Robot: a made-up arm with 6 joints.
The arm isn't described. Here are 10 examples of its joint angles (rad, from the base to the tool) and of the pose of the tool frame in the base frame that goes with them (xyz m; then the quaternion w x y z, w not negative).
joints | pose
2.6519 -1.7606 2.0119 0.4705 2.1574 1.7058 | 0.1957 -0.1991 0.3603 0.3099 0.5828 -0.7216 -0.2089
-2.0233 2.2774 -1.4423 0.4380 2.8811 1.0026 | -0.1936 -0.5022 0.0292 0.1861 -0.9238 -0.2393 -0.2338
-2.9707 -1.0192 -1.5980 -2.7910 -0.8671 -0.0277 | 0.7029 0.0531 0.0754 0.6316 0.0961 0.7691 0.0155
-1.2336 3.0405 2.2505 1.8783 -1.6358 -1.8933 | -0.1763 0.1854 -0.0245 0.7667 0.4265 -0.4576 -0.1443
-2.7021 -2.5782 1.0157 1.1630 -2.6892 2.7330 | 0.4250 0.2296 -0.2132 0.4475 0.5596 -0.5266 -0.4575
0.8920 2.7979 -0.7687 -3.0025 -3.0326 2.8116 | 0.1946 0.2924 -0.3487 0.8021 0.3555 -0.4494 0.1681
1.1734 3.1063 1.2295 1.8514 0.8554 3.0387 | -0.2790 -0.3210 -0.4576 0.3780 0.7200 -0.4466 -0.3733
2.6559 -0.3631 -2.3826 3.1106 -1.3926 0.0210 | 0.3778 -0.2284 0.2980 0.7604 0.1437 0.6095 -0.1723
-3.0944 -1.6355 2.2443 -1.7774 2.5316 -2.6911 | 0.3140 0.0645 0.3776 0.1098 -0.7499 -0.4902 -0.4305
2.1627 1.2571 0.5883 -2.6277 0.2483 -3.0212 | -0.5262 0.7596 0.2191 0.1653 -0.4758 0.5495 0.6665
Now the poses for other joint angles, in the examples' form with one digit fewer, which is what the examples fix.
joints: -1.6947 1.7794 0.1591 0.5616 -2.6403 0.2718
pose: -0.091 -0.683 0.062 0.564 -0.159 -0.357 -0.727
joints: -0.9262 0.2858 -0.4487 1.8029 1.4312 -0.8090
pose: 0.152 0.075 0.999 0.741 -0.538 0.400 -0.027
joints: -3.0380 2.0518 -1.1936 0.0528 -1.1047 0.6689
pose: -0.638 -0.090 0.361 0.387 -0.124 0.013 -0.913
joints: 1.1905 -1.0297 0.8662 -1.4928 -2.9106 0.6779
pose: -0.216 -0.372 0.649 0.122 -0.458 -0.879 -0.059
